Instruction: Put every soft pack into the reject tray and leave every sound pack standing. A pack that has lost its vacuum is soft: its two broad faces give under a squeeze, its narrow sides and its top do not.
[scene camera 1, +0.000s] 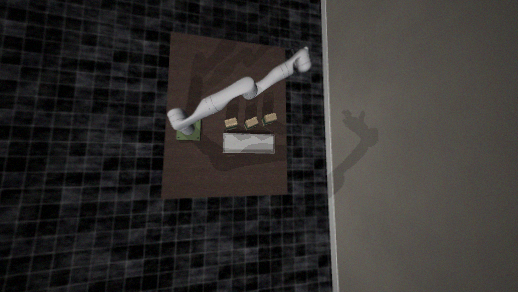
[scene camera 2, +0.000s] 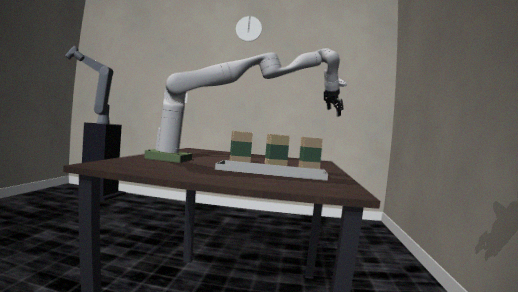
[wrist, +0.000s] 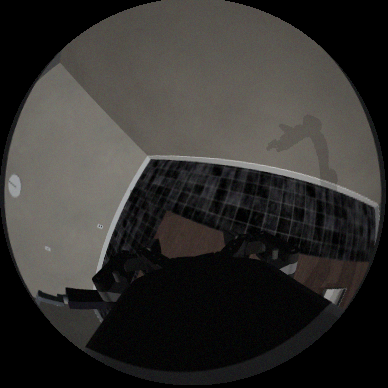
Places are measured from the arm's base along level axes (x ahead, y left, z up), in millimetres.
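Where they show: gripper, between the fingertips: (scene camera 2: 334, 112) (wrist: 191, 241); arm's base, origin of its link: (scene camera 1: 187, 128) (scene camera 2: 168, 151).
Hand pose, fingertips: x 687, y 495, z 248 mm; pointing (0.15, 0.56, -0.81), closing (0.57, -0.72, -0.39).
Note:
Each offset is from my fingertips to the centre of the thing. Level surfaces: height alone.
Three tan packs with green bands stand upright and apart in a row behind the tray: the left pack @[dx -386, dy -440, dz -209 mm] (scene camera 1: 230, 123) (scene camera 2: 241, 149), the middle pack @[dx -238, dy -420, dz -209 mm] (scene camera 1: 251, 122) (scene camera 2: 277, 151) and the right pack @[dx -100, dy -370, dz -209 mm] (scene camera 1: 270, 118) (scene camera 2: 310, 154). Their looks do not show which is soft. The long light grey reject tray @[dx -232, dy -562, dz -269 mm] (scene camera 1: 240, 144) (scene camera 2: 271, 171) lies in front of them and looks empty; part of it shows at the lower right of the wrist view (wrist: 334, 296). My gripper (scene camera 2: 334, 110) (wrist: 191, 241) is open and empty, well above the packs' tops, towards the table's far right. The arm's end hides it in the top view.
The brown table @[dz -280 mm] (scene camera 1: 182, 180) (scene camera 2: 200, 180) carries the arm's green base plate (scene camera 1: 195, 136) (scene camera 2: 167, 156) at its left. The arm spans above the table behind the packs. A grey arm (scene camera 2: 104, 90) on a dark pedestal (scene camera 2: 95, 142) stands beyond the table's left. Walls rise behind and at right.

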